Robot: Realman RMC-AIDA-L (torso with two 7-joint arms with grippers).
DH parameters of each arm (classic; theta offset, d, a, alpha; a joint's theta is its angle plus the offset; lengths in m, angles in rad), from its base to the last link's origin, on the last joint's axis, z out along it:
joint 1: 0 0.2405 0 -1.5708
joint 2: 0 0 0 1.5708
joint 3: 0 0.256 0 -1.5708
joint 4: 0 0 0 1.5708
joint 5: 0 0.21 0 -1.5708
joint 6: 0 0 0 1.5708
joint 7: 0 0.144 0 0
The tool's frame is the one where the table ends.
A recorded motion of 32 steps. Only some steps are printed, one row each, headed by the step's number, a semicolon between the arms.
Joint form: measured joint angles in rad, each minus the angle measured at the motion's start. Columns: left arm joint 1, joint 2, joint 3, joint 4, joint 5, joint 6, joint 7; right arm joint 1, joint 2, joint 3, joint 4, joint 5, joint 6, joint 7.
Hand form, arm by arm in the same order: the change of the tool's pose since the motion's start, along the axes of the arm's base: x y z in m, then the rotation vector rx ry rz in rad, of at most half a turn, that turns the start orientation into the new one. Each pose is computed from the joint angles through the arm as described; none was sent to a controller.
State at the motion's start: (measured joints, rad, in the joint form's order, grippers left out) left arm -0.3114 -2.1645 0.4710 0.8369 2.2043 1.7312 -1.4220; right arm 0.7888 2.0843 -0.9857 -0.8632 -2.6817 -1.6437 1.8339
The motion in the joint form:
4: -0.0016 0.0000 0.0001 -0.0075 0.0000 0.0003 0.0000; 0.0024 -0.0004 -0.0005 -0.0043 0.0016 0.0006 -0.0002
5: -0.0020 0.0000 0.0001 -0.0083 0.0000 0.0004 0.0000; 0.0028 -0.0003 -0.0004 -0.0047 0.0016 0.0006 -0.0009
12: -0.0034 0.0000 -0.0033 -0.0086 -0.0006 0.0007 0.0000; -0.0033 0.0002 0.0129 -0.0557 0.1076 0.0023 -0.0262
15: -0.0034 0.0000 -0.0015 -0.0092 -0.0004 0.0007 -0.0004; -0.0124 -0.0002 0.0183 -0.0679 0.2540 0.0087 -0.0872
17: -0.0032 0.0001 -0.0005 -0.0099 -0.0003 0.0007 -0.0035; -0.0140 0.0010 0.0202 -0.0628 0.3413 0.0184 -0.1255
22: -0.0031 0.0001 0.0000 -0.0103 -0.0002 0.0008 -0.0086; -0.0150 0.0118 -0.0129 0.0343 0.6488 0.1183 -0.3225
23: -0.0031 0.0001 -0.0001 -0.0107 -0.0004 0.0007 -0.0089; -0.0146 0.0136 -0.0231 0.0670 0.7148 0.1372 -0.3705
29: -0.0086 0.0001 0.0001 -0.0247 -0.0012 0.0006 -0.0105; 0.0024 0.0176 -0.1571 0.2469 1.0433 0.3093 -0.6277
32: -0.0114 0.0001 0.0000 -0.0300 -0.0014 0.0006 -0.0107; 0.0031 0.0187 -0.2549 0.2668 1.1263 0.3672 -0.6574
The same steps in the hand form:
4: 0.0004 -0.0002 -0.0014 -0.0041 -0.0059 0.0010; -0.0016 0.0013 0.0007 0.0035 0.0005 0.0062
5: 0.0005 -0.0001 -0.0015 -0.0046 -0.0066 0.0009; -0.0018 0.0014 0.0007 0.0036 0.0007 0.0075
12: 0.0007 0.0003 -0.0012 -0.0018 -0.0083 0.0012; -0.0207 0.0087 0.0047 0.0489 0.1098 0.0638
15: 0.0008 0.0002 -0.0015 -0.0038 -0.0083 0.0008; -0.0394 0.0113 0.0038 0.0673 0.2563 0.1337
17: 0.0008 0.0001 -0.0017 -0.0060 -0.0097 0.0034; -0.0506 0.0127 0.0023 0.0787 0.3440 0.1736
22: 0.0008 0.0000 -0.0019 -0.0084 -0.0119 0.0077; -0.0813 0.0177 -0.0135 0.1420 0.6244 0.3163
23: 0.0008 0.0000 -0.0019 -0.0084 -0.0124 0.0082; -0.0857 0.0177 -0.0174 0.1564 0.6803 0.3368
29: 0.0023 0.0006 -0.0044 -0.0157 -0.0241 0.0091; -0.1001 0.0243 -0.0440 0.2775 0.8417 0.4282
32: 0.0030 0.0010 -0.0054 -0.0184 -0.0283 0.0085; -0.1040 0.0221 -0.0562 0.2777 0.8385 0.4397

